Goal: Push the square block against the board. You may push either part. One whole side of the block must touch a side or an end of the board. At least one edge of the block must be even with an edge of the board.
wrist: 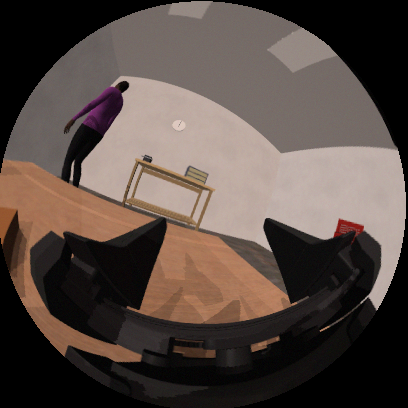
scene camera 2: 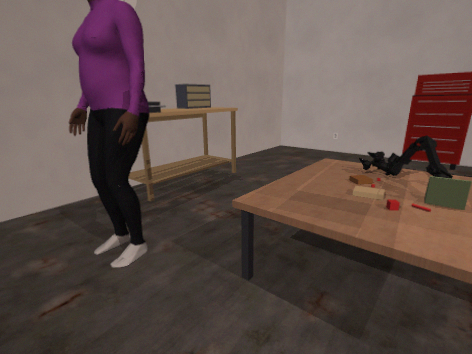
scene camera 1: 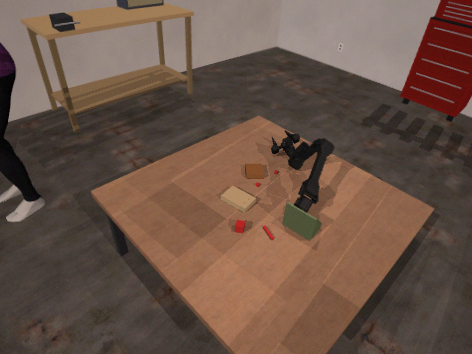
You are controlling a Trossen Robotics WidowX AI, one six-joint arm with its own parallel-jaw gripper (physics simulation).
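Pixels of known places: gripper, fingertip midpoint: [wrist: 216,222] [scene camera 2: 363,155] [scene camera 1: 278,133]; arm's base, link origin: [scene camera 2: 439,186] [scene camera 1: 300,209].
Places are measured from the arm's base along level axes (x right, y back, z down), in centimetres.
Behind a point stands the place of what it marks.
Note:
A brown, squarish block [scene camera 1: 254,171] @(x 14.7, y -36.9, z 5.2 cm) [scene camera 2: 361,179] @(x 11.7, y -37.3, z 5.2 cm) lies on the table; part of it shows at the left edge of the wrist view [wrist: 7,227]. A pale tan rectangular board [scene camera 1: 238,198] @(x -8.8, y -29.9, z 5.2 cm) [scene camera 2: 369,192] @(x -11.8, y -29.9, z 5.2 cm) lies flat, apart from the block, on the side nearer the scene cameras. Table surface shows between them, and they do not touch. My gripper [scene camera 1: 279,135] @(x 45.6, y -42.0, z -3.6 cm) [scene camera 2: 364,157] @(x 45.6, y -42.0, z -3.6 cm) [wrist: 216,222] @(x 45.6, y -42.0, z -3.6 cm) is open and empty. It is above the table beyond the brown block, near the far corner, touching neither part.
Two small red pieces [scene camera 1: 276,172] @(x 24.7, y -28.2, z 7.1 cm) [scene camera 1: 258,184] @(x 8.7, y -29.7, z 6.9 cm) lie near the block. A red cube [scene camera 1: 240,226] @(x -23.8, y -17.0, z 4.2 cm) [scene camera 2: 392,204] @(x -24.7, y -18.3, z 5.2 cm) and a red stick [scene camera 1: 268,232] @(x -16.1, y -6.3, z 6.9 cm) [scene camera 2: 421,207] @(x -16.4, y -6.5, z 7.2 cm) lie nearer the cameras. A green panel [scene camera 1: 301,221] @(x -6.5, y 4.3, z -0.4 cm) [scene camera 2: 447,192] @(x -6.5, y 3.0, z 0.7 cm) stands upright by the arm's base. A person [scene camera 2: 107,65] [wrist: 104,111] stands beyond the table.

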